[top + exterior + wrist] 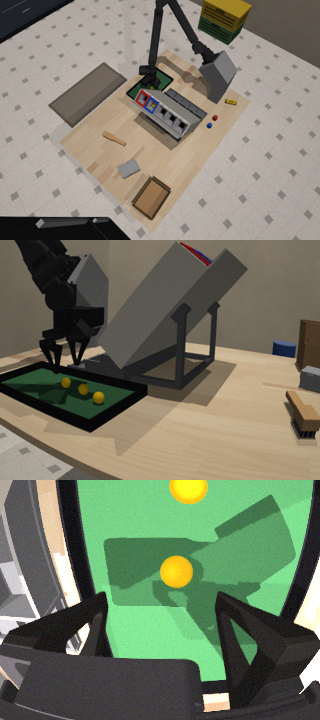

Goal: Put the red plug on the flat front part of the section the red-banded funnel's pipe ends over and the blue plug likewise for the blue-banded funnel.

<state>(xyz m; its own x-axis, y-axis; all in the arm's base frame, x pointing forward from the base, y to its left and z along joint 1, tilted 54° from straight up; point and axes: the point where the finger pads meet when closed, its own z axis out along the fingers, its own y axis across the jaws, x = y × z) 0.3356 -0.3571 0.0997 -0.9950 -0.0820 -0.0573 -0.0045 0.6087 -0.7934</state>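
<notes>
My gripper is now 30 mm to the left of the green marble tray and 50 mm above it. The rest, counted from my hand: blue band (260 mm ahead, 230 mm to the left, 260 mm above); then sloped grey cover (110 mm ahead, 300 mm to the left, 150 mm above); then grey box (610 mm ahead, 330 mm to the left, 30 mm below).
</notes>
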